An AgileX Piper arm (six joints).
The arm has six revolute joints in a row. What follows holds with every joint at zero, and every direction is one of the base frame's.
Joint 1 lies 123.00 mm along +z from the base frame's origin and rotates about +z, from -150.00 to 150.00 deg.
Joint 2 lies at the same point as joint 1 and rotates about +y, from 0.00 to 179.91 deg.
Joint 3 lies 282.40 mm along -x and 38.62 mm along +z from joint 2 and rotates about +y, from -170.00 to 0.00 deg.
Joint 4 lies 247.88 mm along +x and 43.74 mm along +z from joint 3 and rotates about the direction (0.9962, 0, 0.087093), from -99.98 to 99.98 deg.
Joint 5 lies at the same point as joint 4 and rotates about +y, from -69.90 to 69.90 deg.
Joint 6 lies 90.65 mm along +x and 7.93 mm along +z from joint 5 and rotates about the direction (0.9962, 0, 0.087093), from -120.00 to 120.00 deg.
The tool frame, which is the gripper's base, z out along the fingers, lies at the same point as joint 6; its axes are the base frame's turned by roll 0.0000, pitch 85.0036 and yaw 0.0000 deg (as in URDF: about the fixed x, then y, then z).
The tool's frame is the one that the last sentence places.
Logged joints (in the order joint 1, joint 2, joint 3, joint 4, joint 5, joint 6), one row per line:
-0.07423 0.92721 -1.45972 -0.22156 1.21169 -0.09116
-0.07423 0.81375 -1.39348 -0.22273 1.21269 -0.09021
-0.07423 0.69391 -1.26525 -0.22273 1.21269 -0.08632
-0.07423 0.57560 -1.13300 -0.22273 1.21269 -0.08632
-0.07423 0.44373 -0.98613 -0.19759 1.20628 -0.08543
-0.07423 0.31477 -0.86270 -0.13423 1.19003 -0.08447
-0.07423 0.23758 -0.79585 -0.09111 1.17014 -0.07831
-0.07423 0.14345 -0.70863 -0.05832 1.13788 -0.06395
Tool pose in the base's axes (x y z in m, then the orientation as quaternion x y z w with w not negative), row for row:
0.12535 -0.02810 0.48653 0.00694 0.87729 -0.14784 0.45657
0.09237 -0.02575 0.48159 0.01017 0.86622 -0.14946 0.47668
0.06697 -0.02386 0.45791 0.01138 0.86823 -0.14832 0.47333
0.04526 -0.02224 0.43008 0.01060 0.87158 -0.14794 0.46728
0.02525 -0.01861 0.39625 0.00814 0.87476 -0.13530 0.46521
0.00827 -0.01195 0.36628 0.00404 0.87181 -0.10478 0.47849
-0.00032 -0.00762 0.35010 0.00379 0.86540 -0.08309 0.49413
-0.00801 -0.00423 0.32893 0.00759 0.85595 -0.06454 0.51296
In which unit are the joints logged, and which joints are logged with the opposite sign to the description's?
The joints are logged in radians. Opposite sign: none.
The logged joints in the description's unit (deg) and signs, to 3 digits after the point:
-4.253 53.125 -83.636 -12.694 69.425 -5.223
-4.253 46.624 -79.841 -12.761 69.482 -5.169
-4.253 39.758 -72.493 -12.761 69.482 -4.946
-4.253 32.979 -64.916 -12.761 69.482 -4.946
-4.253 25.424 -56.501 -11.321 69.115 -4.895
-4.253 18.035 -49.429 -7.691 68.184 -4.840
-4.253 13.612 -45.599 -5.220 67.044 -4.487
-4.253 8.219 -40.602 -3.341 65.196 -3.664

